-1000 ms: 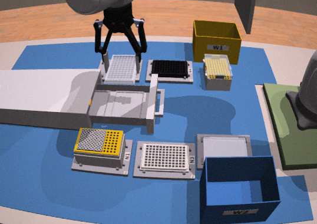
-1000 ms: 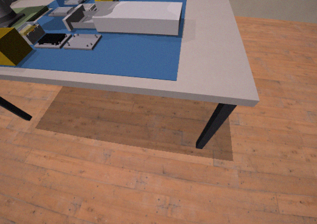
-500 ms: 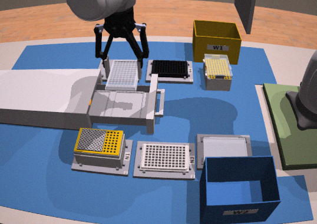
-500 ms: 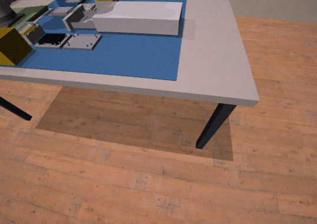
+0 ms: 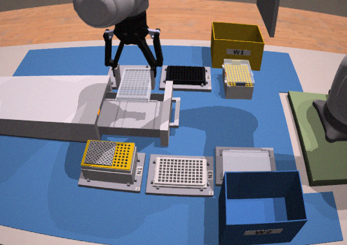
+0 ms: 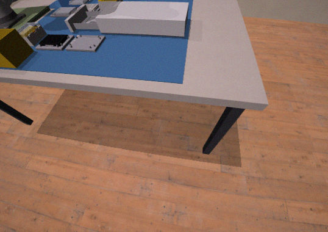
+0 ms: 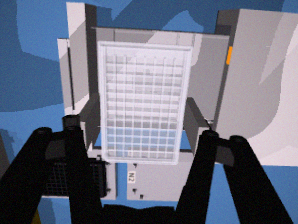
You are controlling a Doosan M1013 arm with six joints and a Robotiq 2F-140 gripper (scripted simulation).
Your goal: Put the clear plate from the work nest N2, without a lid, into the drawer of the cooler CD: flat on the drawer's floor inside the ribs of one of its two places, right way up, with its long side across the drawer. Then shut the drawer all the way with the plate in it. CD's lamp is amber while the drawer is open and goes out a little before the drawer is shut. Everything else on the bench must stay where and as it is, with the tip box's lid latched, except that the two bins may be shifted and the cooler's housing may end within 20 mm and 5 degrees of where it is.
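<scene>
My hand is 40 mm short of the drawer and 130 mm above it. The rest, counted from my hand: clear plate: 20 mm below; tube rack: 50 mm ahead, 180 mm to the left, 100 mm below; cooler CD: 170 mm ahead, 10 mm to the right, 120 mm below.
</scene>
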